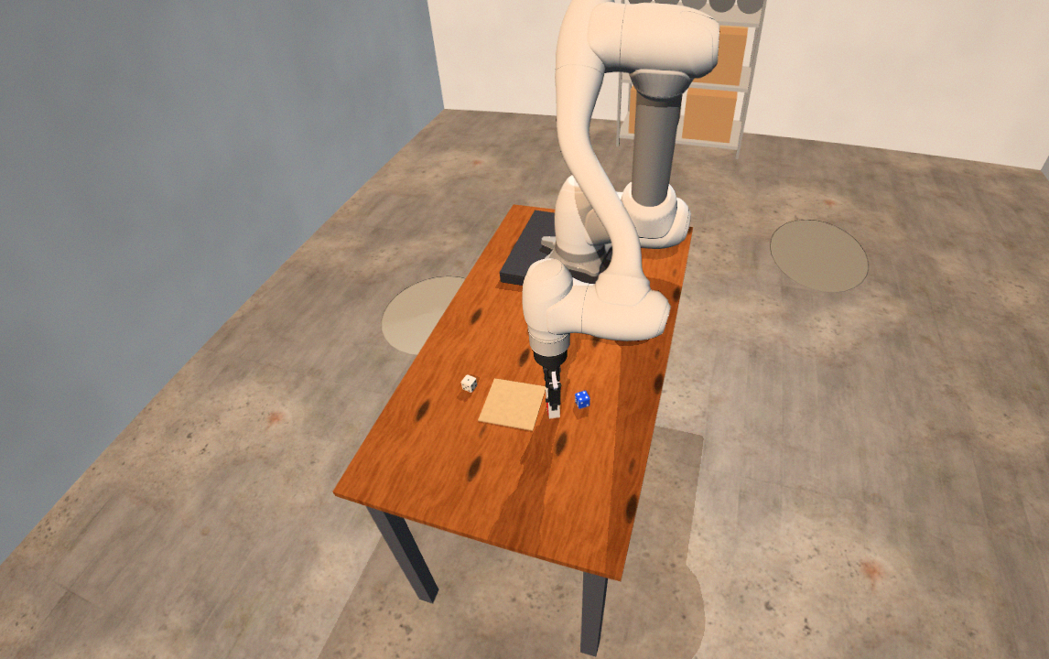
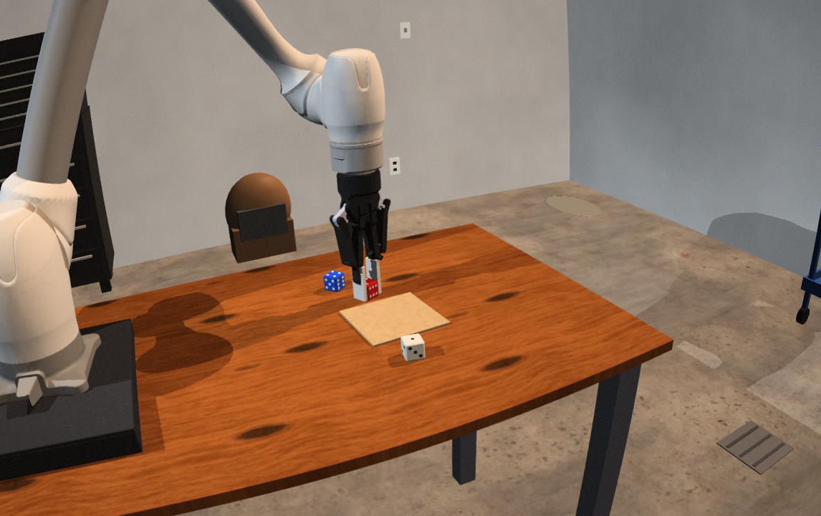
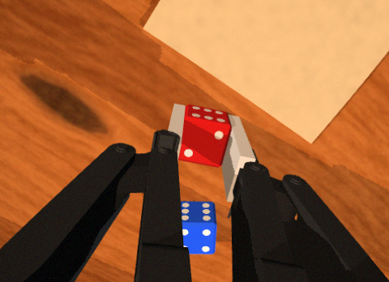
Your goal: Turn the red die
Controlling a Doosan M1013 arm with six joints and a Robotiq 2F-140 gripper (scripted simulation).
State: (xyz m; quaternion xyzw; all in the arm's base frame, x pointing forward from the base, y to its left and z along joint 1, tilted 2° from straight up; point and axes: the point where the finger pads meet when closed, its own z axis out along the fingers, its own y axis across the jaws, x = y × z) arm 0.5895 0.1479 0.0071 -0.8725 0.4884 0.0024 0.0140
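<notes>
My gripper is now 2 cm short of the tan mat, 10 cm to the left of it and 3 cm above it. Also, from my hand: red die (2 cm below); then white die (1 cm ahead, 23 cm to the right, 2 cm below); then blue die (5 cm behind, 6 cm to the left, 2 cm below).
</notes>
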